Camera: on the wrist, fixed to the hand. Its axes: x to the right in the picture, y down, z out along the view.
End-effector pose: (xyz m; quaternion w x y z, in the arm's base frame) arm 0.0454 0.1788 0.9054 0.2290 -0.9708 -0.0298 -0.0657
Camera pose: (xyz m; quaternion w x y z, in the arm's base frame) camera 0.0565 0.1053 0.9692 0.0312 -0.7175 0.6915 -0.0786
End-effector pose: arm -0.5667 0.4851 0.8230 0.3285 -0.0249 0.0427 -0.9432
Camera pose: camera -0.5636 0.4496 0.7318 0.8517 0.1297 0.2796 -0.4237
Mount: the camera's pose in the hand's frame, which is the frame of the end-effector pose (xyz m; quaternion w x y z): 0.0179 0.0385 -0.0882 0.6882 -0.1818 0.1884 0.6767
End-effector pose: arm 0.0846 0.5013 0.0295 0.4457 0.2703 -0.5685 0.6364
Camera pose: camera 0.0571 0.5927 0.0079 0.0323 -0.3996 -0.6059 0.6871
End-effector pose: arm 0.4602 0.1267 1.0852 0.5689 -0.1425 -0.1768 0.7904
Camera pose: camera 0.4595 0.1429 0.9887 0.1359 0.4700 0.0618 -0.8699
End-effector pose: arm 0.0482 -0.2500 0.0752 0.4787 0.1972 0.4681 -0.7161
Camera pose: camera 0.0588 -0.1872 0.0009 0.7617 0.5004 0.4091 -0.0466
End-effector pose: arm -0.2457 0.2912 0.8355 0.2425 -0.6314 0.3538 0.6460
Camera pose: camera -0.2197 0.1971 0.8278 0.4517 0.3609 -0.5990 -0.5540
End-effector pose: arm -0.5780 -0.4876 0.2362 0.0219 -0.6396 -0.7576 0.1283
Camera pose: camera -0.5267 -0.4497 0.3105 0.0453 0.9810 0.1078 0.1551
